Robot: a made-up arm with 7 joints. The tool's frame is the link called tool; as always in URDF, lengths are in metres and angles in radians. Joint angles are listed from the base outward.
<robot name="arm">
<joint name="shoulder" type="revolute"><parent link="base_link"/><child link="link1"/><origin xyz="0.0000 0.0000 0.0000" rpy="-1.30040 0.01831 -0.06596"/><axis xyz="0 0 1"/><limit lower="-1.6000" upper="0.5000"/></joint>
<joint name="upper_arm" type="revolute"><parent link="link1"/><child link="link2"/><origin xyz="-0.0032 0.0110 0.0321" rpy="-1.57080 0.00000 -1.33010"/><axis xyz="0 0 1"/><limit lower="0.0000" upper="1.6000"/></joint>
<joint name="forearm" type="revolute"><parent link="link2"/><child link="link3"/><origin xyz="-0.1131 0.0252 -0.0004" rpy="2.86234 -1.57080 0.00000"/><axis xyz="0 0 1"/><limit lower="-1.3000" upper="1.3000"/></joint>
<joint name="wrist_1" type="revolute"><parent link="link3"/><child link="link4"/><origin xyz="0.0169 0.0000 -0.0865" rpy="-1.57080 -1.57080 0.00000"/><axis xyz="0 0 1"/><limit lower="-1.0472" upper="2.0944"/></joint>
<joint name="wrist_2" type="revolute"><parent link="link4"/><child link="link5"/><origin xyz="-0.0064 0.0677 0.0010" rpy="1.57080 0.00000 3.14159"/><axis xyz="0 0 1"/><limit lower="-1.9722" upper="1.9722"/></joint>
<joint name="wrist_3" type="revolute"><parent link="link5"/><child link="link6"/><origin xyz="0.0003 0.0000 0.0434" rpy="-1.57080 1.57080 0.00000"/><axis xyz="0 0 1"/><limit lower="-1.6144" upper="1.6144"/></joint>
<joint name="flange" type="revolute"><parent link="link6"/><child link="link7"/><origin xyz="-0.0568 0.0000 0.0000" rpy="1.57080 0.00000 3.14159"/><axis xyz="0 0 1"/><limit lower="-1.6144" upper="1.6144"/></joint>
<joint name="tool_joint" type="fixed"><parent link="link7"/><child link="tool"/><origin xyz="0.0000 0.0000 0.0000"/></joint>
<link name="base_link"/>
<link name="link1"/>
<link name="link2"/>
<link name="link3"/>
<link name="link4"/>
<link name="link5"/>
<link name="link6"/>
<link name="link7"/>
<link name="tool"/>
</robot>
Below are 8 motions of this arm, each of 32 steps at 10 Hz.
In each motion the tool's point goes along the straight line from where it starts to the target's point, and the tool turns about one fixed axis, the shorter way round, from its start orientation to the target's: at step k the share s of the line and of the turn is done. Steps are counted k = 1, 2, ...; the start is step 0. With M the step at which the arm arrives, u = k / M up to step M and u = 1 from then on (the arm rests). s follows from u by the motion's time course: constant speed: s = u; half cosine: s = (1 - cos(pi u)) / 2; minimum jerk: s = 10 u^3 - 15 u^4 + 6 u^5.
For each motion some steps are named. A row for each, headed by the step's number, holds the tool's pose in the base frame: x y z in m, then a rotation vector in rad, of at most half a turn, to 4 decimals.
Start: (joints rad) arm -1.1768 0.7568 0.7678 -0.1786 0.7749 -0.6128 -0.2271
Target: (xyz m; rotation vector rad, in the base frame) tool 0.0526 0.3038 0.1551 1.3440 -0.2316 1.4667
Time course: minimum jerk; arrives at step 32
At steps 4, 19, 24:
4: 0.1736 0.1717 0.0990 1.4869 -1.2857 0.7896
19: 0.0930 0.2597 0.1364 1.4261 -0.5965 1.2725
24: 0.0653 0.2899 0.1492 1.3735 -0.3477 1.4091

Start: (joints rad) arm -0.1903 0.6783 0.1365 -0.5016 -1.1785 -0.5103 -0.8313
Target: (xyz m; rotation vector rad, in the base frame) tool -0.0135 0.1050 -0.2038 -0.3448 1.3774 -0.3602
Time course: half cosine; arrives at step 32
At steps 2, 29, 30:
2: 0.1514 0.1437 -0.0750 -0.1982 -1.0090 -0.9840
29: -0.0099 0.1058 -0.2010 -0.3450 1.3279 -0.3822
30: -0.0119 0.1054 -0.2026 -0.3449 1.3553 -0.3701

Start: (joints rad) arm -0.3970 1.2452 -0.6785 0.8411 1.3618 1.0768 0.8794
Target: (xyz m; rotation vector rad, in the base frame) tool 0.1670 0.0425 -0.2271 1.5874 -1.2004 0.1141
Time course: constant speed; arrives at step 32
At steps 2, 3, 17, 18, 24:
2: 0.1558 0.2965 -0.1118 -2.8508 0.3848 -0.5075
3: 0.1562 0.2880 -0.1157 -2.8913 0.4369 -0.5068
17: 0.1614 0.1695 -0.1695 2.4622 -0.9565 0.3317
18: 0.1618 0.1610 -0.1733 2.4049 -0.9800 0.3162
24: 0.1640 0.1102 -0.1964 2.0573 -1.0980 0.2261

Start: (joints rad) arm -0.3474 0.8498 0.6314 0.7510 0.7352 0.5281 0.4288
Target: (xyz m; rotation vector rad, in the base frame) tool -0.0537 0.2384 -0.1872 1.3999 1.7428 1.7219
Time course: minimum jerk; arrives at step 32
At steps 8, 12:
8: 0.1061 0.3223 -0.1521 1.3056 0.9292 1.3676
12: 0.0755 0.3063 -0.1588 1.3346 1.0778 1.4419

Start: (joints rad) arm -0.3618 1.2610 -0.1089 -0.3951 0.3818 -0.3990 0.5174
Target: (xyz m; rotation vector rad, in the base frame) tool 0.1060 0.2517 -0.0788 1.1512 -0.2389 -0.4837
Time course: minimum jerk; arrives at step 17
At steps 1, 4, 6, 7, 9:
1: 0.1785 0.1320 -0.0429 1.2505 -1.1508 -0.2313
4: 0.1722 0.1424 -0.0460 1.2484 -1.0713 -0.2565
6: 0.1612 0.1605 -0.0514 1.2417 -0.9330 -0.2988
7: 0.1541 0.1723 -0.0550 1.2352 -0.8431 -0.3254
9: 0.1383 0.1983 -0.0628 1.2153 -0.6445 -0.3812

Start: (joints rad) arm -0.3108 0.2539 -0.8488 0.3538 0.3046 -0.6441 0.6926
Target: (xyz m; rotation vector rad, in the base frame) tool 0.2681 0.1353 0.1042 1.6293 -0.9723 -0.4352
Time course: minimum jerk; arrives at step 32
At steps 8, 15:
8: 0.1314 -0.0258 -0.2163 0.3672 -0.4779 -0.4338
15: 0.1830 0.0349 -0.0955 0.8380 -0.6749 -0.4506

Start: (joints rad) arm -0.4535 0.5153 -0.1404 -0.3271 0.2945 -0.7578 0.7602
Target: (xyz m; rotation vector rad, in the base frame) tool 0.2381 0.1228 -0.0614 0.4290 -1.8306 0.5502
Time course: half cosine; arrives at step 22
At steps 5, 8, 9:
5: 0.1831 0.0609 -0.0891 0.1810 -1.4518 0.1652
8: 0.1938 0.0729 -0.0838 0.2276 -1.5283 0.2371
9: 0.1980 0.0776 -0.0816 0.2461 -1.5580 0.2656

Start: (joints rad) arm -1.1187 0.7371 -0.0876 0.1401 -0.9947 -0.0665 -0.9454
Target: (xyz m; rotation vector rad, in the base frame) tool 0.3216 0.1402 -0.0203 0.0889 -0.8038 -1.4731
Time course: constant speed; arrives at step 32
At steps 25, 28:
25: 0.3154 0.1327 -0.0097 0.0852 -0.8021 -1.4229
28: 0.3181 0.1359 -0.0142 0.0868 -0.8028 -1.4444

